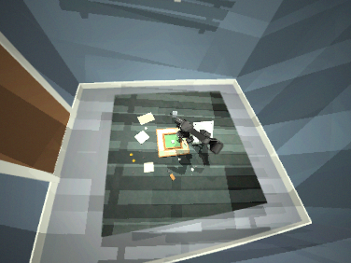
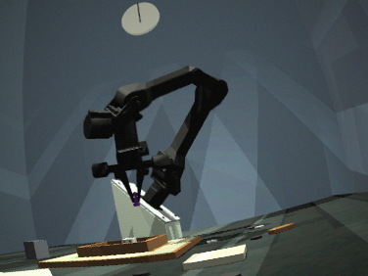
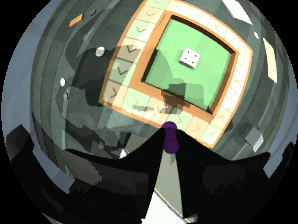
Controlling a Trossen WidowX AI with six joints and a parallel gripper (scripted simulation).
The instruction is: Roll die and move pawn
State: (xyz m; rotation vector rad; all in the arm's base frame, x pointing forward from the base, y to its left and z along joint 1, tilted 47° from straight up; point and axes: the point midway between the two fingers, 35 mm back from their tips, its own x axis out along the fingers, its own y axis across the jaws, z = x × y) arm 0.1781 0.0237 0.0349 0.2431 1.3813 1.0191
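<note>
Now: gripper tip 9 cm short of the white die, 9 cm above it and 1 cm to the right of it. The rest, counted from my gripper tip: green dice tray (11 cm below, 9 cm ahead, 1 cm to the right); then purple pawn (1 cm above).
</note>
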